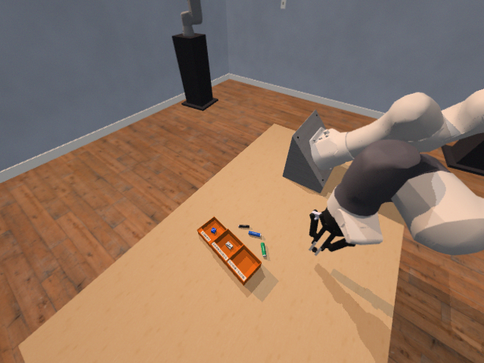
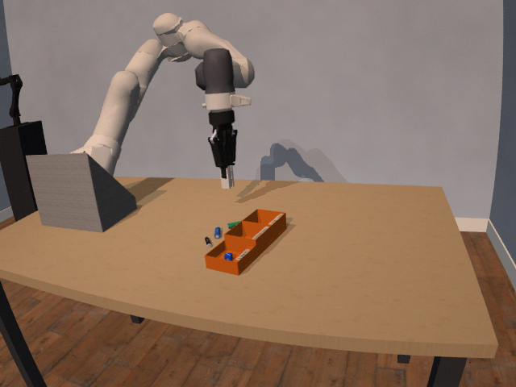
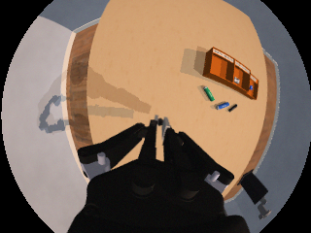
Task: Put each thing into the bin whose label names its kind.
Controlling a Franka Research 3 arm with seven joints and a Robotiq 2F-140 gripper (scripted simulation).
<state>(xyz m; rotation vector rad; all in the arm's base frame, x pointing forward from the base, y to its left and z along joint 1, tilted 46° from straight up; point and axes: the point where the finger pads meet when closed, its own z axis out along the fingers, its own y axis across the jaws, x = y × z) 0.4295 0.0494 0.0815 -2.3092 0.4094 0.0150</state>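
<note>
My hand is 30 mm above the black piece. From my hand the other things lie so: black cylinder (260 mm to the right, 90 mm below, 10 mm ahead); green battery (150 mm to the right, 90 mm below, 60 mm ahead); blue cylinder (210 mm to the right, 90 mm below, 20 mm ahead).
</note>
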